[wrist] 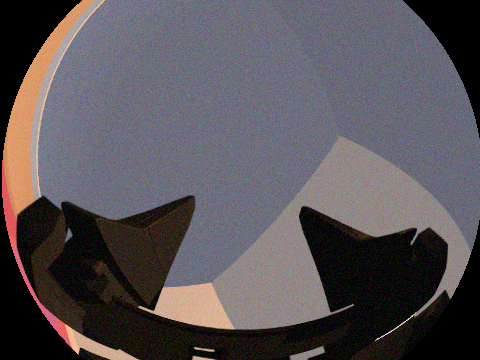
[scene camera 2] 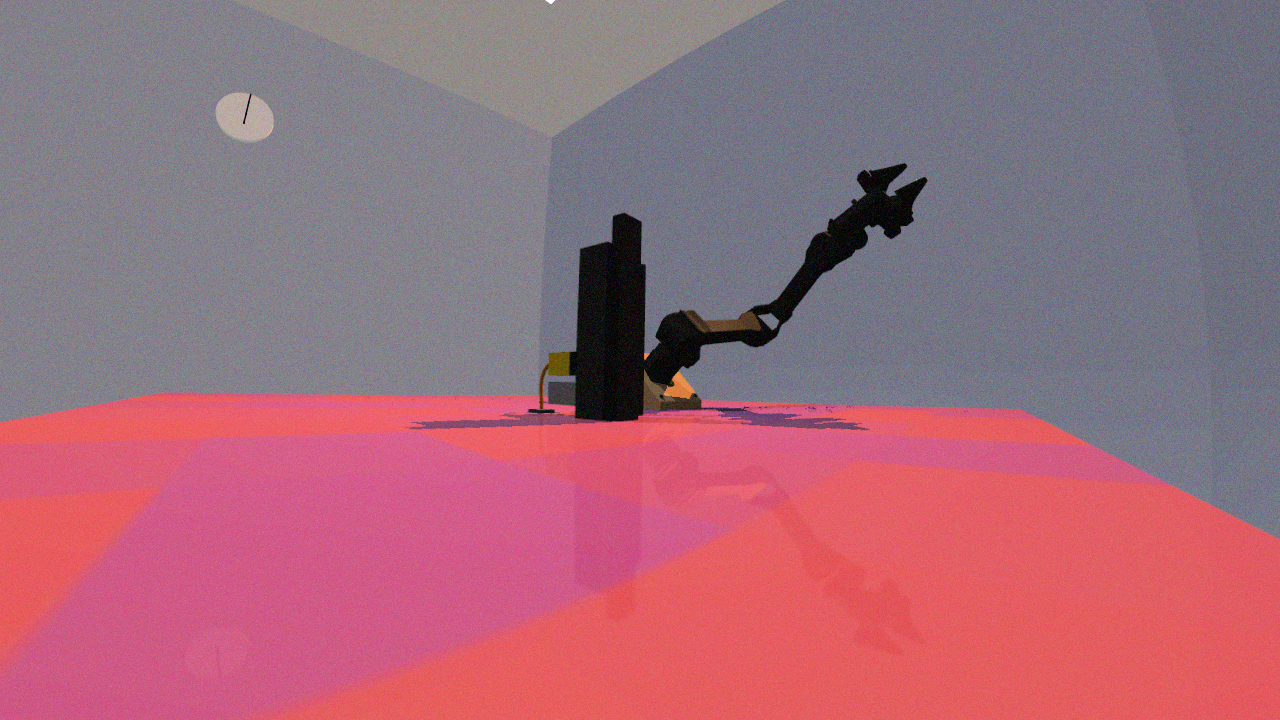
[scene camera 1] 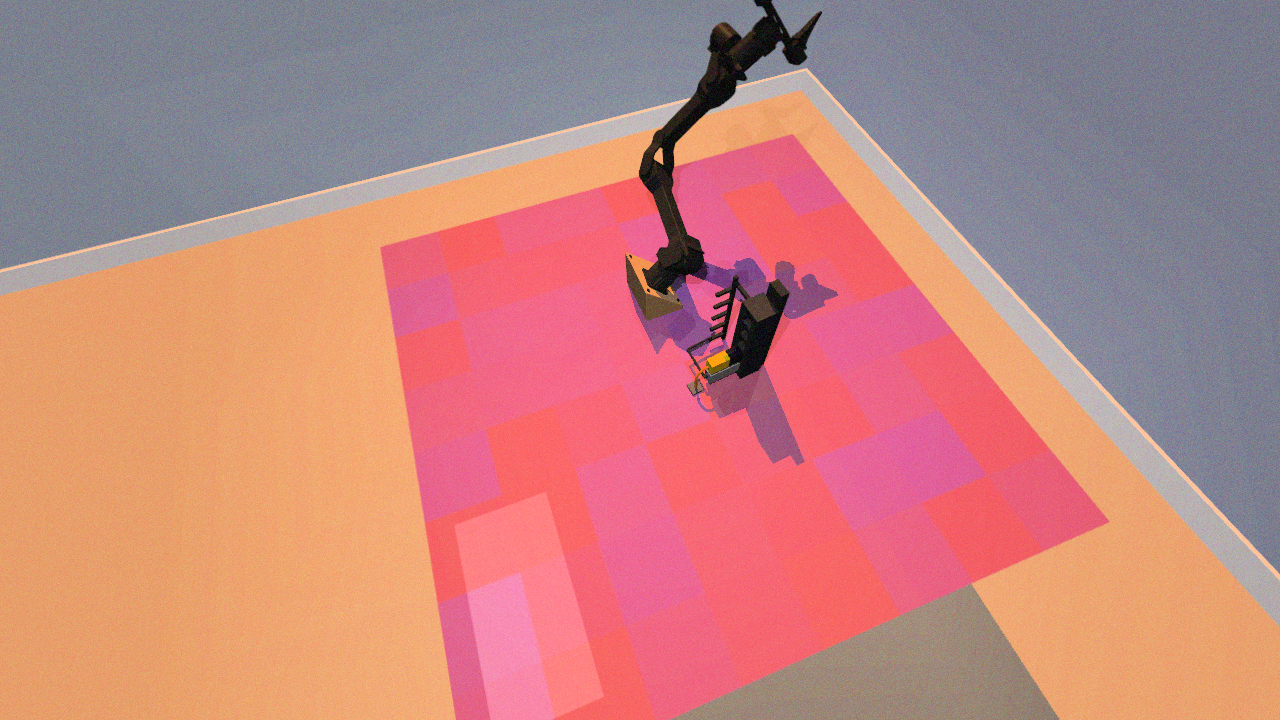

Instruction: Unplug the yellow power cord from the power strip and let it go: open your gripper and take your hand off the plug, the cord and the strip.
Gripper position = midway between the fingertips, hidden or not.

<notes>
My gripper (scene camera 2: pixel 915 171) is open and holds nothing.
My gripper shows as well in the wrist view (wrist: pixel 249 207).
</notes>
